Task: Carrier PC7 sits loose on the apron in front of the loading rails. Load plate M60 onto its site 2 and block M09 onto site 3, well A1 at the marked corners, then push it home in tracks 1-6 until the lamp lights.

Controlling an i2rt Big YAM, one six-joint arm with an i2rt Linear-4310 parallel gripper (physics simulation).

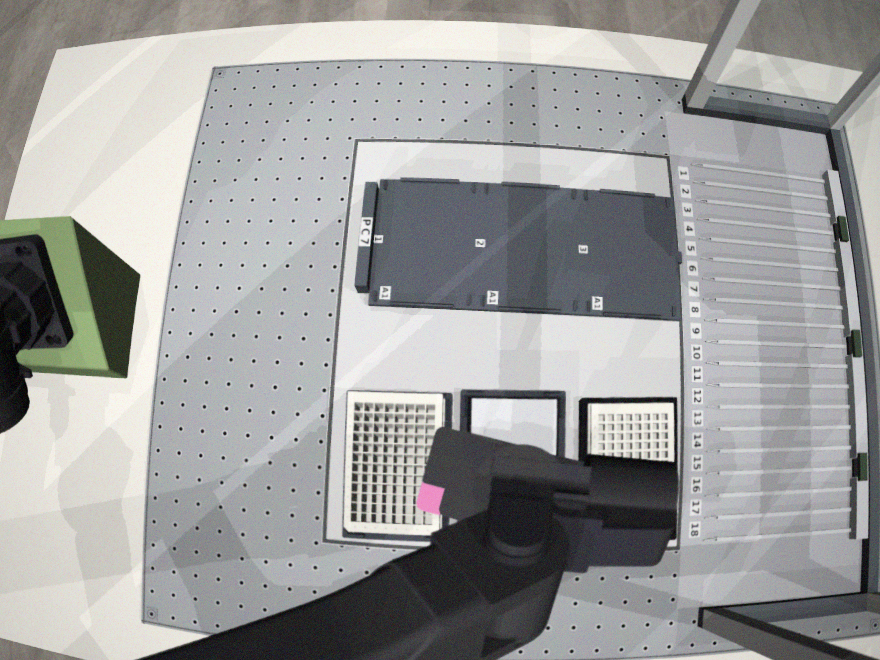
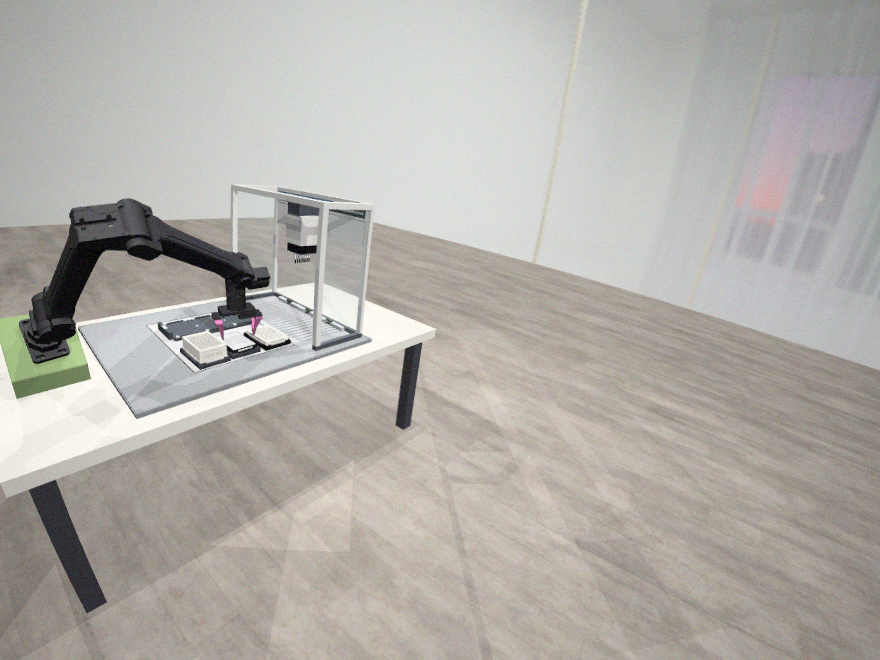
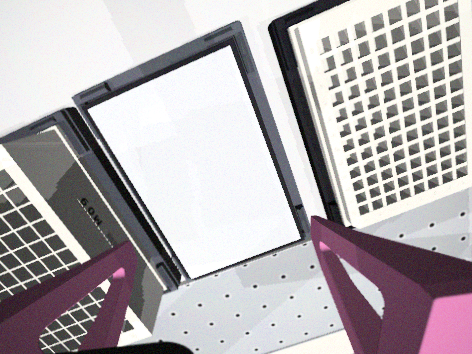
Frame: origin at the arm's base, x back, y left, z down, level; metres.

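Where they show: gripper, fingertip midpoint: (image 2: 238, 336) (image 3: 221, 238); arm's base, link origin: (image 1: 27, 290) (image 2: 44, 339).
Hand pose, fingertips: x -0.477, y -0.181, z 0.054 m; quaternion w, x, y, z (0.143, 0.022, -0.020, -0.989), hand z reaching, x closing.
Each offset is from my fingertips to the centre of the thing. "*": to the spot under its first point.
Carrier PC7 @(dx -0.026, dy +0.238, dz +0.033 m) (image 1: 526, 273) (image 2: 186, 328) lies flat on the white apron (image 1: 508, 355), its right end at the loading rails (image 1: 764, 213) beside tracks 2-8. Its sites 1, 2 and 3 are bare, with A1 marks along the lower edge. Block M09 @(dx +0.103, dy +0.025, dz +0.015 m) (image 1: 394, 461) (image 2: 204, 346) (image 3: 50, 170), tall and white, stands in the left nest. A lower white gridded plate @(dx -0.116, dy +0.013, dz +0.029 m) (image 1: 631, 434) (image 2: 270, 336) (image 3: 395, 100) sits in the right nest; its label is not readable. My gripper (image 2: 238, 335) (image 3: 221, 238) is open and empty above the middle nest, fingertips toward its near end.
The middle nest @(dx -0.003, dy +0.024, dz +0.039 m) (image 1: 513, 394) (image 3: 160, 65) is a dark frame with a plain white inside. Small dark green blocks @(* dx -0.399, dy +0.260, dz +0.026 m) (image 1: 841, 228) stand at the tracks' far ends. A glazed frame (image 2: 320, 277) with a pipetting head @(dx -0.355, dy +0.129, dz -0.300 m) (image 2: 302, 230) stands over the rails. The arm hides part of the nests from above.
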